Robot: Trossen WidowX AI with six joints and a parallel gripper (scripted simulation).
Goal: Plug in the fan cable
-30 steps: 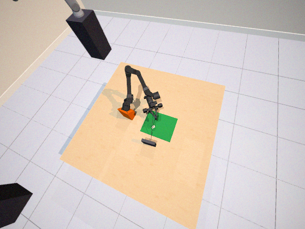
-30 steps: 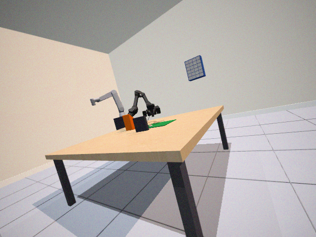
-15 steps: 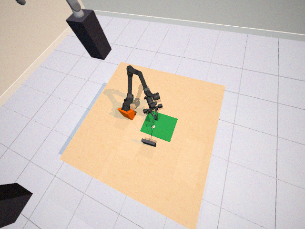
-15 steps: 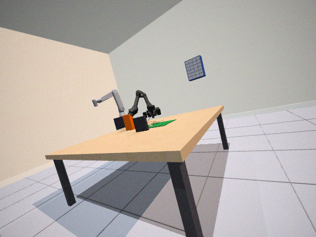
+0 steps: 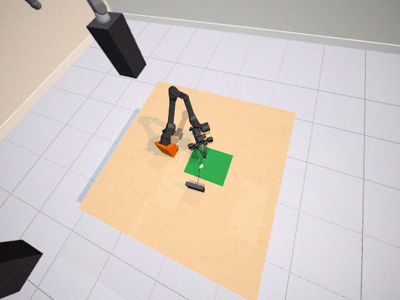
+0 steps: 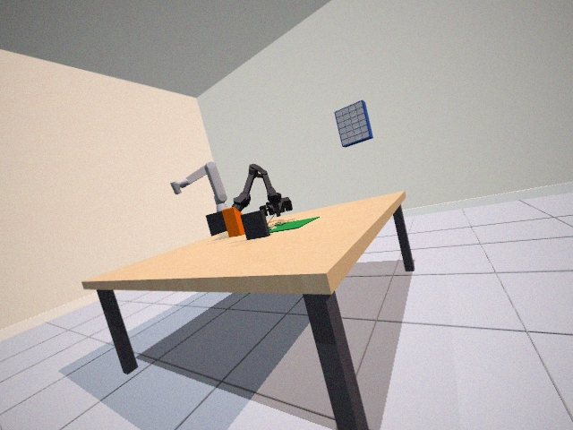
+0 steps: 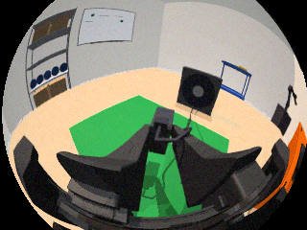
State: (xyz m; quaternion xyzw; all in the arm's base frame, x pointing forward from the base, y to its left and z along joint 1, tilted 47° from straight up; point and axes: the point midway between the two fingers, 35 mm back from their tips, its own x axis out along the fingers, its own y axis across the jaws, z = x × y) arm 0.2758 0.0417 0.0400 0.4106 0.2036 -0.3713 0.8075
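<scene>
My gripper tip is now 10 cm above the green board, 4 cm to the left of it and 4 cm short of it. From my gripper tip the other things lie so: four-pin fan header (8 cm below, 7 cm to the right); black fan (23 cm to the right, 2 cm below, 2 cm ahead); black fan plug (1 cm to the right, 1 cm below).
</scene>
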